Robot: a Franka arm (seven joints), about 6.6 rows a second.
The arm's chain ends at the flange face. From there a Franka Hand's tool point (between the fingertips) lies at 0.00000 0.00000 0.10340 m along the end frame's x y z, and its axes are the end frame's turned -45 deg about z.
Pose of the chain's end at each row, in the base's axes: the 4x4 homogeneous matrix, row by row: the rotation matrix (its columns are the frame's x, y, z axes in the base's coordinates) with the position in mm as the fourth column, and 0 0 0 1 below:
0.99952 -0.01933 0.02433 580.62; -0.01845 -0.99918 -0.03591 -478.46; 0.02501 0.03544 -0.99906 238.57; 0 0 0 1
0.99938 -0.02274 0.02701 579.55; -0.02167 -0.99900 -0.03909 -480.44; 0.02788 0.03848 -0.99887 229.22; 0 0 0 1
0.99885 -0.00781 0.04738 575.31; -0.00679 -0.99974 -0.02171 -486.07; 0.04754 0.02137 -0.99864 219.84; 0 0 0 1
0.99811 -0.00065 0.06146 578.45; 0.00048 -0.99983 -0.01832 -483.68; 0.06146 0.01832 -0.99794 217.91; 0 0 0 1
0.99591 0.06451 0.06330 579.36; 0.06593 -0.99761 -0.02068 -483.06; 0.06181 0.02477 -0.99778 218.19; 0 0 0 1
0.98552 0.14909 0.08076 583.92; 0.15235 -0.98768 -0.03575 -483.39; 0.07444 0.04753 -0.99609 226.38; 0 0 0 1
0.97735 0.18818 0.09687 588.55; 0.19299 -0.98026 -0.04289 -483.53; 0.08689 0.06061 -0.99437 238.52; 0 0 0 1
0.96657 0.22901 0.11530 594.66; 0.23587 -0.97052 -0.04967 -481.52; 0.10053 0.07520 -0.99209 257.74; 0 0 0 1
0.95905 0.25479 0.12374 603.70; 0.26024 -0.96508 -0.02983 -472.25; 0.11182 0.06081 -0.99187 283.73; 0 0 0 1
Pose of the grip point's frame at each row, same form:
0.72044 0.69310 0.02433 583.14; 0.69348 -0.71957 -0.03591 -482.17; -0.00738 0.04274 -0.99906 135.27; 0 0 0 1
0.72275 0.69059 0.02701 582.34; 0.69108 -0.72172 -0.03909 -484.48; -0.00750 0.04692 -0.99887 125.94; 0 0 0 1
0.71182 0.70077 0.04738 580.21; 0.70212 -0.71172 -0.02171 -488.31; 0.01850 0.04873 -0.99864 116.58; 0 0 0 1
0.70623 0.70531 0.06146 584.80; 0.70733 -0.70665 -0.01832 -485.57; 0.03050 0.05641 -0.99794 114.72; 0 0 0 1
0.65860 0.74983 0.06330 585.91; 0.75204 -0.65880 -0.02068 -485.20; 0.02619 0.06122 -0.99778 115.02; 0 0 0 1
0.59145 0.80229 0.08076 592.27; 0.80612 -0.59067 -0.03575 -487.09; 0.01903 0.08625 -0.99609 123.38; 0 0 0 1
0.55803 0.82415 0.09687 598.57; 0.82961 -0.55668 -0.04289 -487.96; 0.01858 0.10430 -0.99437 135.70; 0 0 0 1
0.52153 0.84540 0.11530 606.58; 0.85305 -0.51948 -0.04967 -486.66; 0.01791 0.12426 -0.99209 155.16; 0 0 0 1
0.49799 0.85831 0.12374 616.49; 0.86643 -0.49840 -0.02983 -475.33; 0.03607 0.12207 -0.99187 181.17; 0 0 0 1

